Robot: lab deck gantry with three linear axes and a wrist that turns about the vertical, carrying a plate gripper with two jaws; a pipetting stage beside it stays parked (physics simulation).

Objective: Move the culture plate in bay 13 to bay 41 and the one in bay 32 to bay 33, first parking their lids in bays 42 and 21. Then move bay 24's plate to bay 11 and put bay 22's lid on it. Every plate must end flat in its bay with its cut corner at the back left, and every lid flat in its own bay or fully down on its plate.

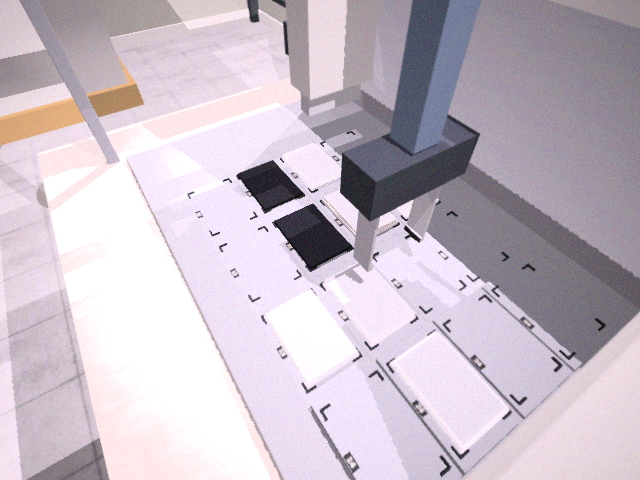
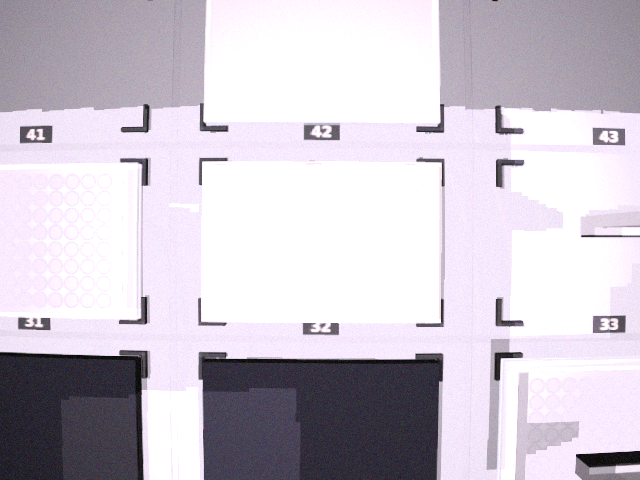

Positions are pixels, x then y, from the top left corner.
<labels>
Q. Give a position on a white plate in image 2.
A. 550, 409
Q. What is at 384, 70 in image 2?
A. A white lid.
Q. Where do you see a bay 11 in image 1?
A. At 226, 209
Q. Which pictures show the white plate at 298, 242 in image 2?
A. Image 1 and image 2: all of them.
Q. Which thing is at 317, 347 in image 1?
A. A white plate.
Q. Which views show my gripper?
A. Image 1 and image 2: all of them.
</labels>
